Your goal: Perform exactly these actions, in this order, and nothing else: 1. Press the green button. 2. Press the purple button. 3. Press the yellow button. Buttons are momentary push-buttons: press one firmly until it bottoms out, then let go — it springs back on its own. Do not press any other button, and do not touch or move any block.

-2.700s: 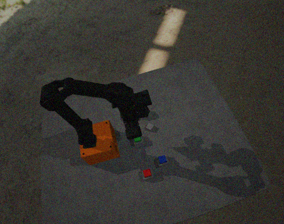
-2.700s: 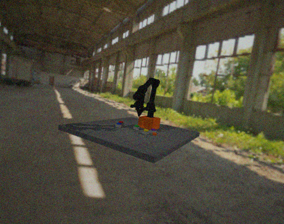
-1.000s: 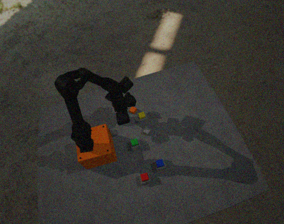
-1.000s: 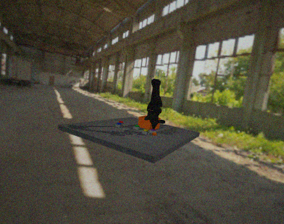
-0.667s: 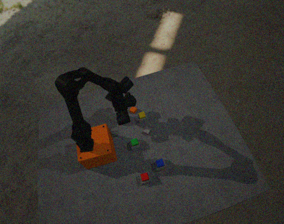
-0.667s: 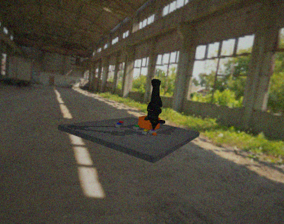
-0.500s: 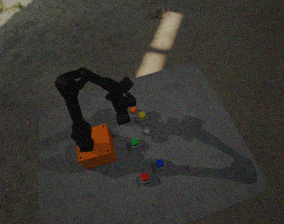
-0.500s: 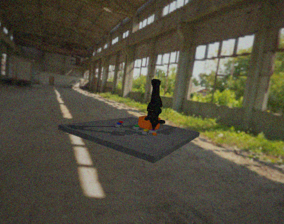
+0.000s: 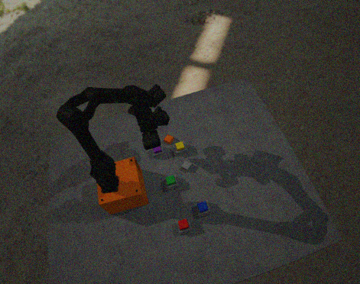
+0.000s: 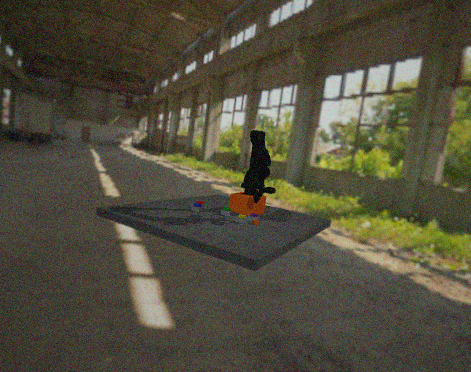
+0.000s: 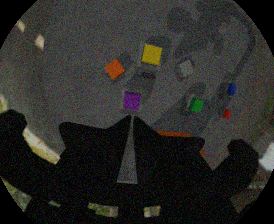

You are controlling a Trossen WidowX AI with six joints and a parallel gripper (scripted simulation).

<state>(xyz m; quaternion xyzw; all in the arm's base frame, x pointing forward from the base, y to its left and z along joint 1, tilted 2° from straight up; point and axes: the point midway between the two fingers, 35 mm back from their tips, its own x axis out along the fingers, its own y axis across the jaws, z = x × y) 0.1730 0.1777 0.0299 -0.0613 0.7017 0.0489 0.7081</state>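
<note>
Right now my gripper tip is 10 cm short of the yellow button and 7 cm above it. The rest, counted from my gripper tip: purple button (7 cm below); grey block (12 cm ahead, 9 cm to the right, 9 cm below); orange piece (6 cm ahead, 6 cm to the left, 9 cm below).
</note>
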